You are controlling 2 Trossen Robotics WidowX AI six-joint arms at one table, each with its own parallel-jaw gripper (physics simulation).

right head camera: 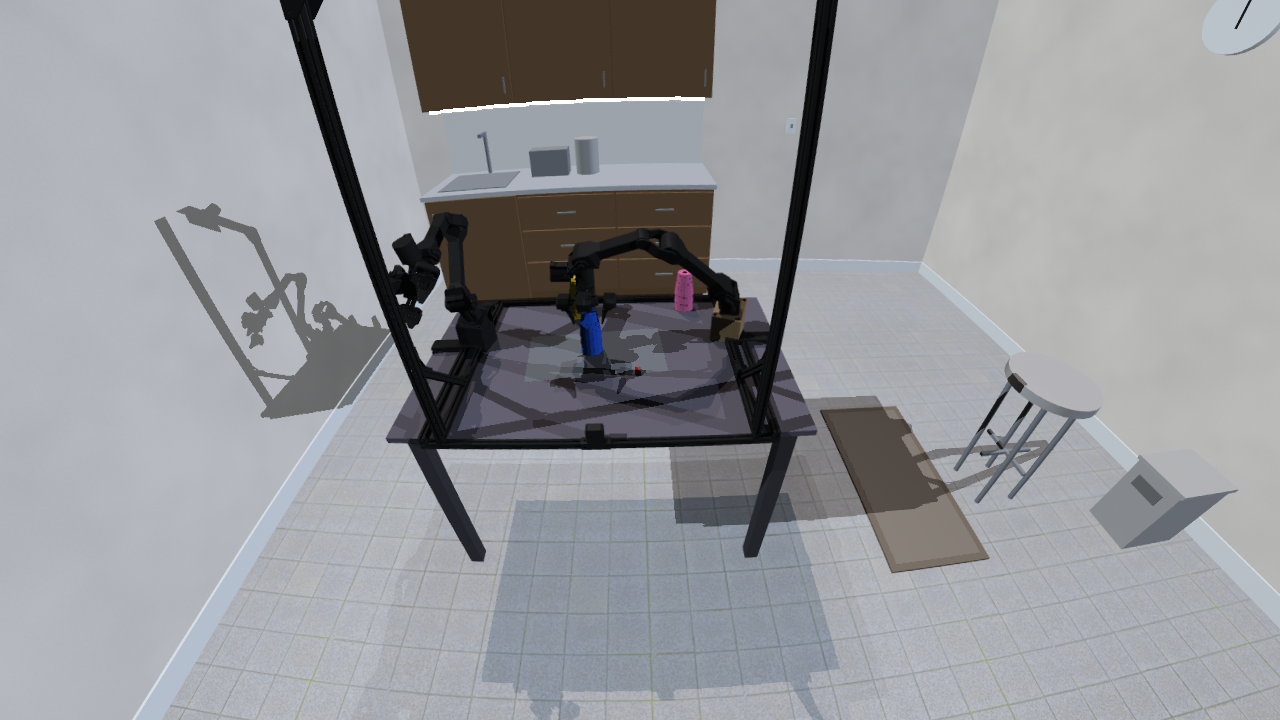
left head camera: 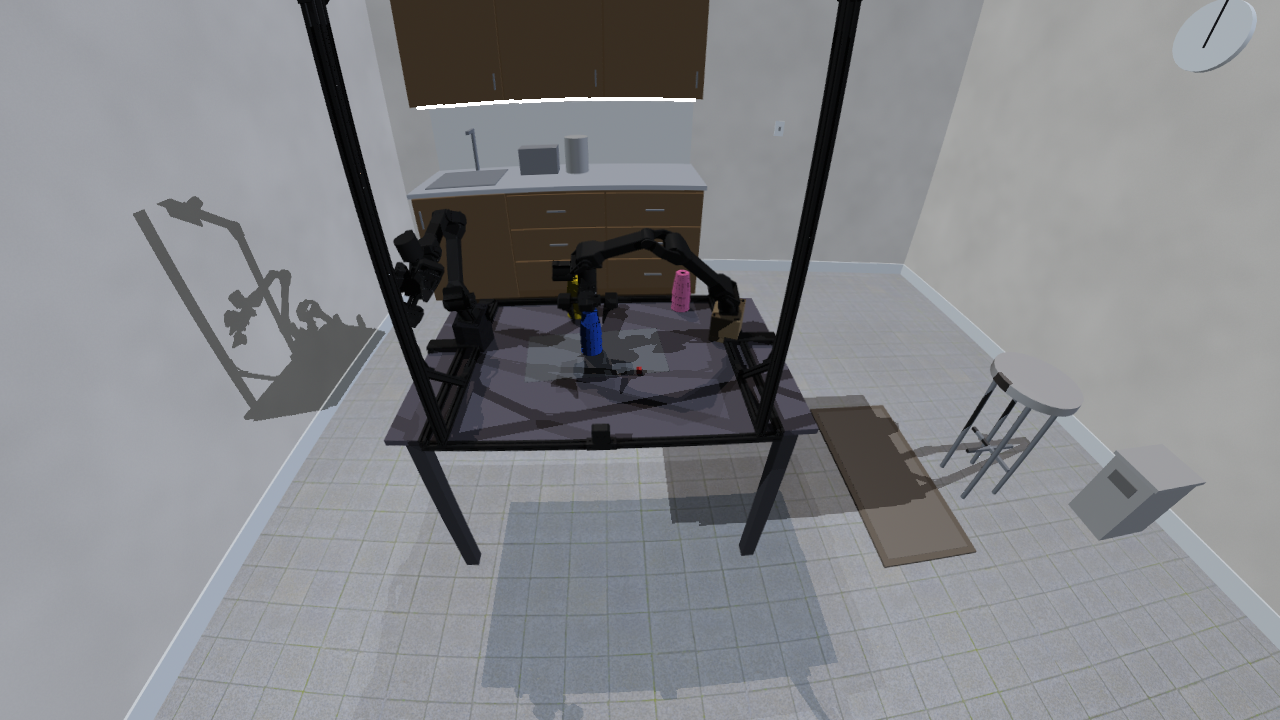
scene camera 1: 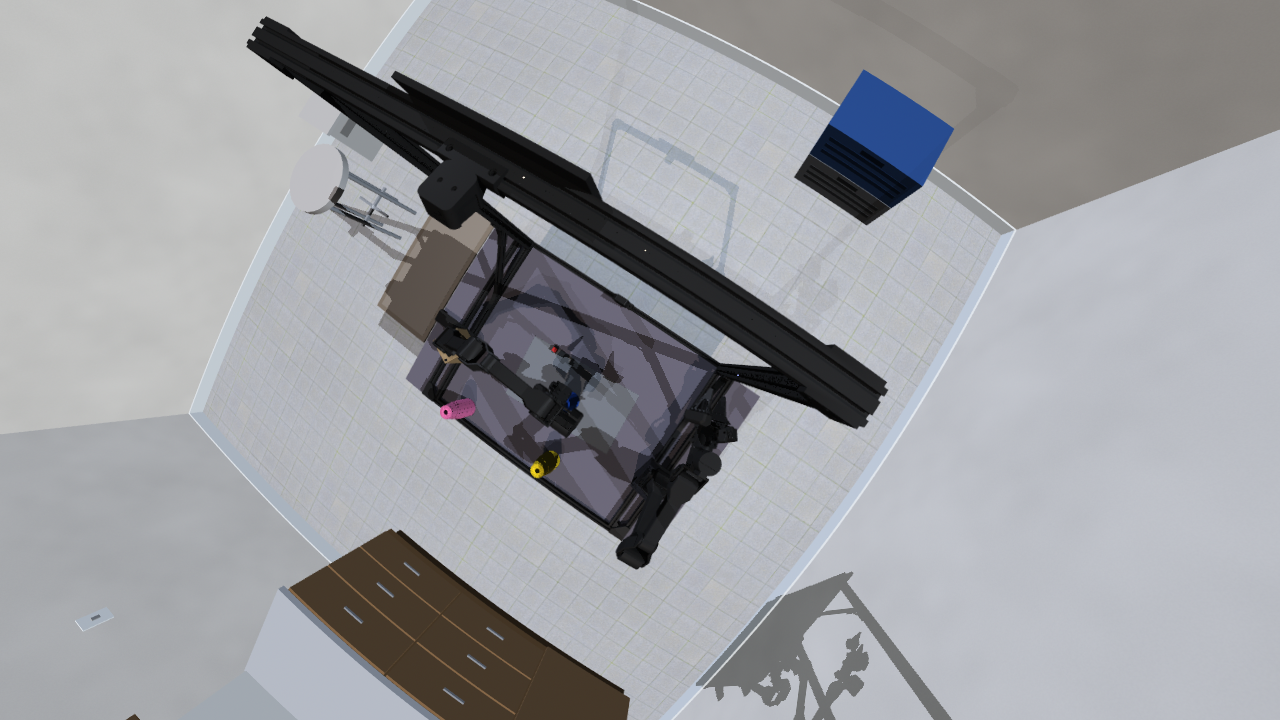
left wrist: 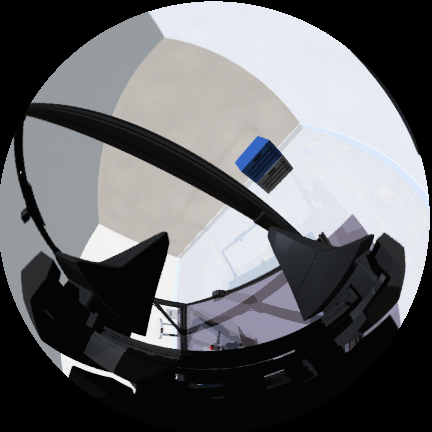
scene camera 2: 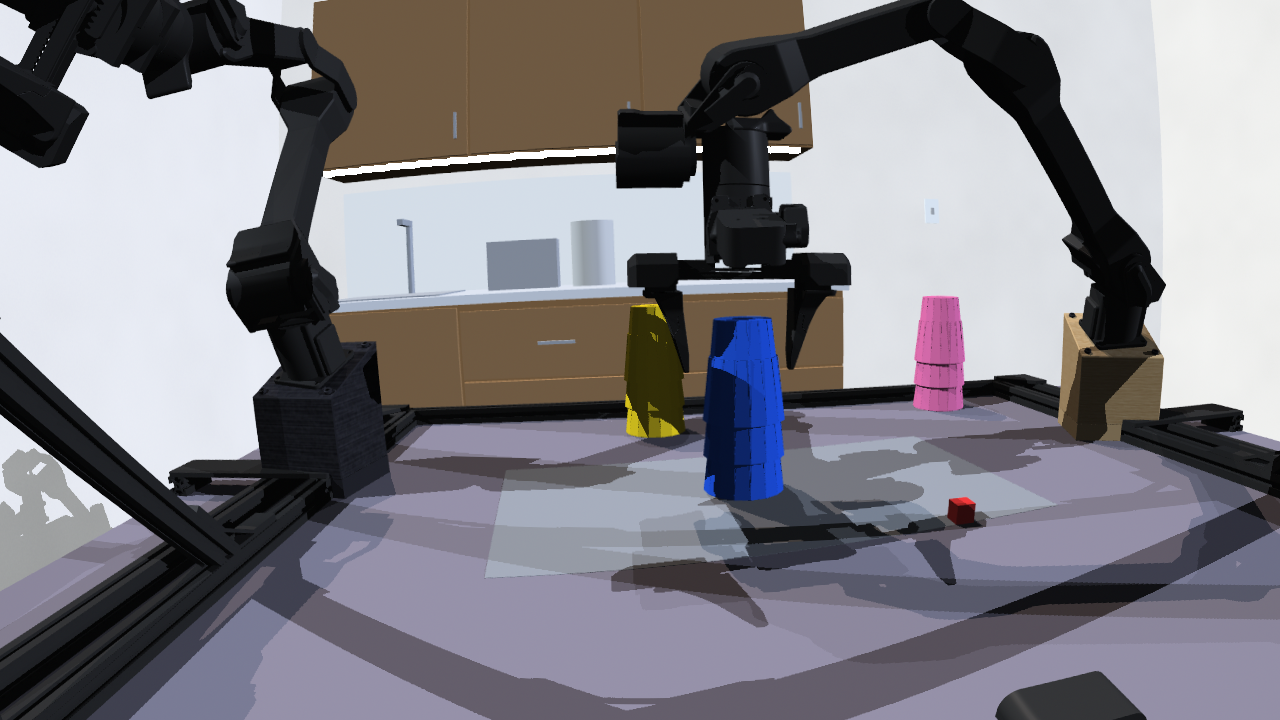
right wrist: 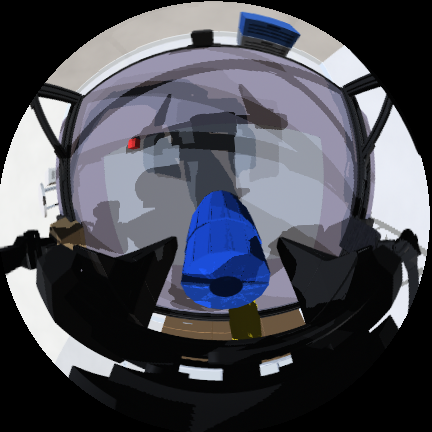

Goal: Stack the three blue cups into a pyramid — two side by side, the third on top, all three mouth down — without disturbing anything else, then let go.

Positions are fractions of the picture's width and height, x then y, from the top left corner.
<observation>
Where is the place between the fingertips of my right gripper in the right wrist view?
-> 0.53, 0.56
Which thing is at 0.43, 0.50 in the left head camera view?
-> A pale mat.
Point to a blue cup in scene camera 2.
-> At 0.58, 0.54
</observation>
